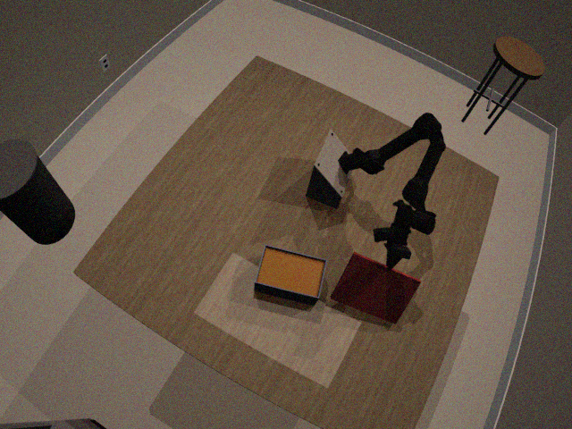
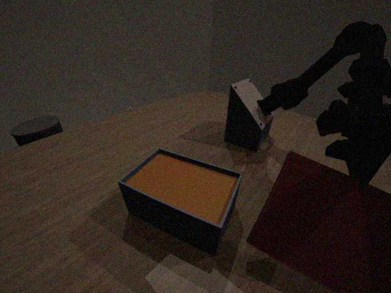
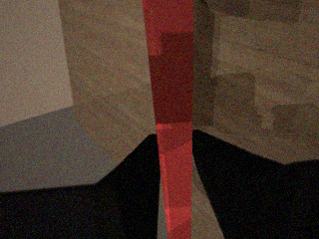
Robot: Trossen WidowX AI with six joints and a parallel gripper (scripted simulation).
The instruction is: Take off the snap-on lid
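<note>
My gripper tip is 60 mm short of the red lid and 50 mm above it. The rest, counted from my gripper tip: storage box: 260 mm to the right, 160 mm ahead, 100 mm below.
</note>
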